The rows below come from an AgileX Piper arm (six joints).
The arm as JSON. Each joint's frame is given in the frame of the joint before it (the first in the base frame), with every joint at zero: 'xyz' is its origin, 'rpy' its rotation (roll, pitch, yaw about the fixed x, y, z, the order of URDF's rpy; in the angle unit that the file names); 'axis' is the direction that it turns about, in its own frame. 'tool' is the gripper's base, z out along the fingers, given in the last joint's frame.
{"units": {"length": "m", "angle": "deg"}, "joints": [
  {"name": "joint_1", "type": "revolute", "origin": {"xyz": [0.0, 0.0, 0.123], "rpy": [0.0, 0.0, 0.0]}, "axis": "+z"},
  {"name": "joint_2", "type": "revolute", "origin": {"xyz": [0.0, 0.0, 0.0], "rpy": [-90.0, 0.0, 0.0]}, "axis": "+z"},
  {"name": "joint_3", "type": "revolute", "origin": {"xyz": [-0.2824, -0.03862, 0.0], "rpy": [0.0, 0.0, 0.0]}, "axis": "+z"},
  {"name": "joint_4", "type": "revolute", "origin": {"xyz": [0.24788, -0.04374, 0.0], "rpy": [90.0, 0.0, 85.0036]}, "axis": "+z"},
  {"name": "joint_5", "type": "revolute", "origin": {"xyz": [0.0, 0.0, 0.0], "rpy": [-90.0, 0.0, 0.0]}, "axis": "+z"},
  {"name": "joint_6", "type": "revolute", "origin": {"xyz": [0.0, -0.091, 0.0], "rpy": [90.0, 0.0, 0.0]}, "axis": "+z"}
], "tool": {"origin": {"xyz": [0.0, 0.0, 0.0], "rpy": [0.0, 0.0, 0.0]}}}
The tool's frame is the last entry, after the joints.
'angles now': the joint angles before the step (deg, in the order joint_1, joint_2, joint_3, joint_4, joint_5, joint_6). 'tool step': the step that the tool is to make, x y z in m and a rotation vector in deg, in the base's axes. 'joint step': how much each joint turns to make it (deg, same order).
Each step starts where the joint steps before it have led.
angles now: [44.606, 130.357, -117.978, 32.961, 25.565, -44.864]
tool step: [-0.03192, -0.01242, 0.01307, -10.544, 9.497, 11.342]
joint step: [0.099, -3.808, -0.002, -2.009, 21.132, 0.108]
